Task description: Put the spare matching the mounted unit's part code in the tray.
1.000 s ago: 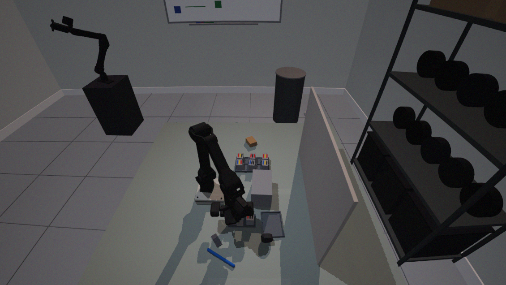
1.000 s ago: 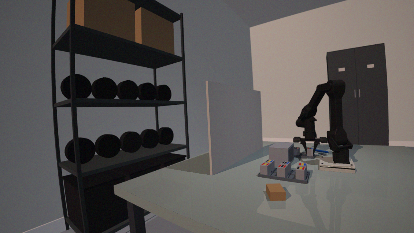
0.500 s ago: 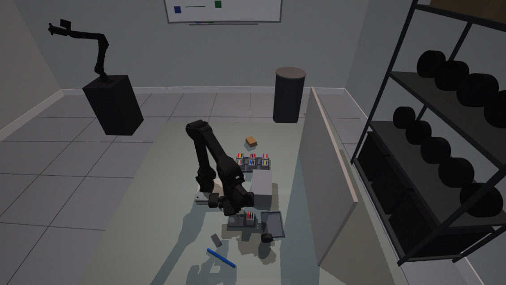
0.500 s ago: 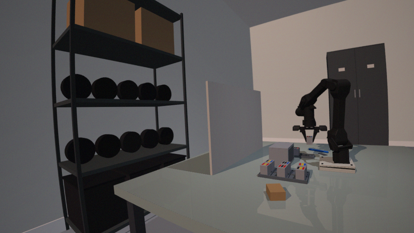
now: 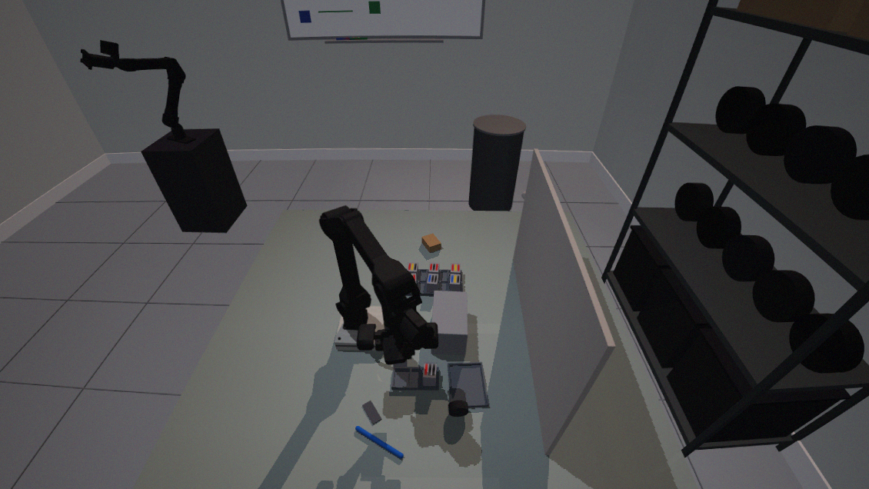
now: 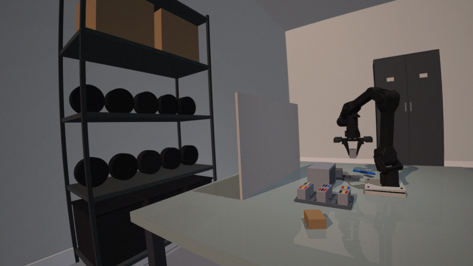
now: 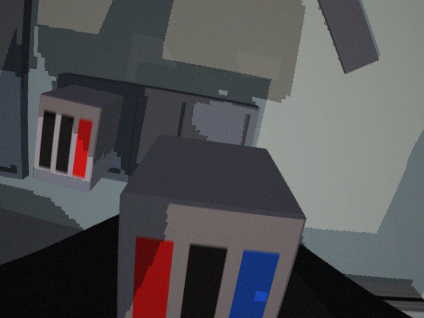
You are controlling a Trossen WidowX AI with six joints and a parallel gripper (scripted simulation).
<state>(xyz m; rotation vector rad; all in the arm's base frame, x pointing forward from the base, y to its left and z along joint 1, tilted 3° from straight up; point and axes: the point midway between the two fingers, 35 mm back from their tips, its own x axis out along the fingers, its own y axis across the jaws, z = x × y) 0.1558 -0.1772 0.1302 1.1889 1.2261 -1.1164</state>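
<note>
The dark tray is 180 mm ahead of my gripper tip and 120 mm below it. From my gripper tip the other things lie so: black tape roll: 150 mm ahead, 80 mm to the right, 100 mm below; low grey holder: 30 mm ahead, 10 mm to the left, 120 mm below; blue pen: 40 mm behind, 170 mm to the right, 120 mm below.
</note>
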